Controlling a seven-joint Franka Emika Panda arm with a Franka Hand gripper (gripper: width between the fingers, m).
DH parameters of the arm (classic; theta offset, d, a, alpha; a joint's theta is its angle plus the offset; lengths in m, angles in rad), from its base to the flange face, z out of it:
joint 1: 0 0.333 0 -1.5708
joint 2: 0 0 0 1.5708
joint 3: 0 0.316 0.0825 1.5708
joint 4: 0 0 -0.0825 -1.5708
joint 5: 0 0.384 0 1.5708
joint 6: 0 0 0.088 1.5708
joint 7: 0 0.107 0 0
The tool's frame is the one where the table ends.
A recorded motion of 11 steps. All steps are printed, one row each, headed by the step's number.
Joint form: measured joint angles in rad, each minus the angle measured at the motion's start. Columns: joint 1, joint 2, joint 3, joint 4, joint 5, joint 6, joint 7.
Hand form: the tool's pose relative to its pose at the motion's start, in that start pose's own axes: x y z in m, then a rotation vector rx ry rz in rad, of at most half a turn. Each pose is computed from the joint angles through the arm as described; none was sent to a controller.
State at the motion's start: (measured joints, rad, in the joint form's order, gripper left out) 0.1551 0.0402 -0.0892 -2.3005 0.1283 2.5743 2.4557
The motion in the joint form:
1: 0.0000 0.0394 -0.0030 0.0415 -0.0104 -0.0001 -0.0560
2: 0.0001 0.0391 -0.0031 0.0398 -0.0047 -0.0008 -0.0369
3: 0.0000 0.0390 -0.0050 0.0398 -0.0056 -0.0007 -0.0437
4: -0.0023 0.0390 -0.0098 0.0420 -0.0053 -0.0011 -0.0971
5: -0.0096 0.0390 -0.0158 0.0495 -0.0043 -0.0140 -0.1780
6: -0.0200 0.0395 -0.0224 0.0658 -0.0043 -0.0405 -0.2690
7: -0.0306 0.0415 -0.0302 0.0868 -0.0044 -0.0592 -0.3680
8: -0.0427 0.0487 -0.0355 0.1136 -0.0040 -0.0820 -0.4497
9: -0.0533 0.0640 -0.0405 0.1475 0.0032 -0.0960 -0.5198
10: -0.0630 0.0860 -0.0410 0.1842 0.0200 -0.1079 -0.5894
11: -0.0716 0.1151 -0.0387 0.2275 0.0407 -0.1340 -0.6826
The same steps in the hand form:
1: -0.0089 -0.0079 0.0058 0.0090 0.0042 -0.0631
2: -0.0083 -0.0076 0.0063 0.0055 0.0038 -0.0391
3: -0.0077 -0.0085 0.0062 0.0065 0.0043 -0.0448
4: -0.0063 -0.0121 0.0051 0.0093 0.0037 -0.0913
5: -0.0036 -0.0187 0.0030 0.0076 0.0086 -0.1590
6: -0.0014 -0.0277 -0.0011 0.0022 0.0171 -0.2347
7: -0.0005 -0.0387 -0.0070 0.0048 0.0183 -0.3175
8: -0.0006 -0.0498 -0.0120 0.0045 0.0218 -0.3838
9: -0.0031 -0.0620 -0.0160 0.0087 0.0179 -0.4352
10: -0.0076 -0.0724 -0.0172 0.0080 0.0099 -0.4841
11: -0.0135 -0.0809 -0.0153 -0.0071 0.0062 -0.5578

